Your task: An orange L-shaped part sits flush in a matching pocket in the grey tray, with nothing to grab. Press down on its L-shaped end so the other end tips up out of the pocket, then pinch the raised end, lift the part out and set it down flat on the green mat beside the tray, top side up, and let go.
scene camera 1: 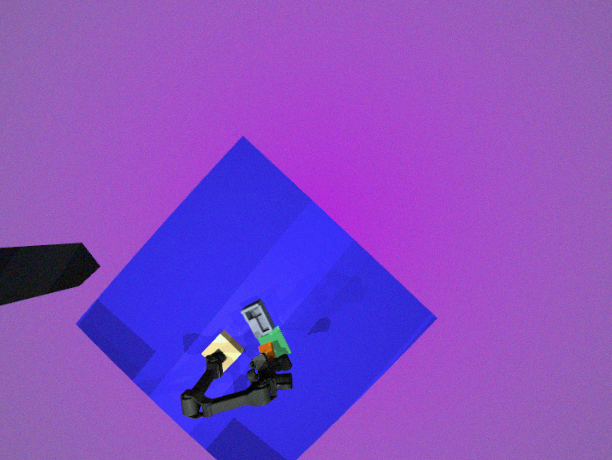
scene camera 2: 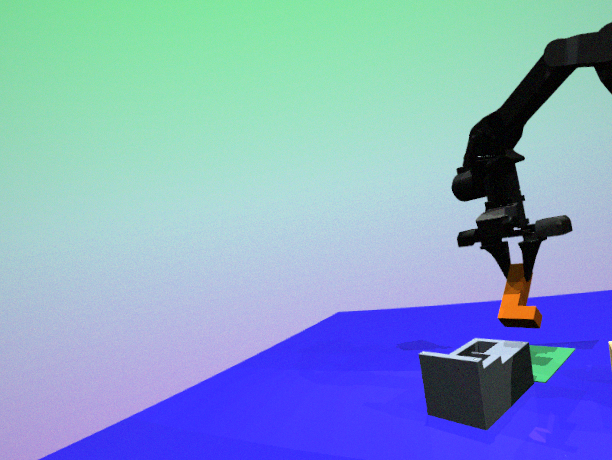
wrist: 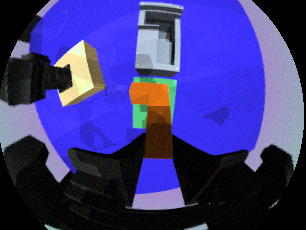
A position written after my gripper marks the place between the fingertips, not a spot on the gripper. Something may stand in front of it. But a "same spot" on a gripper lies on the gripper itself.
Scene:
my gripper: scene camera 1 272,360; scene camera 2; wrist
same spot on my gripper: (scene camera 2: 530,246) = (wrist: 100,152)

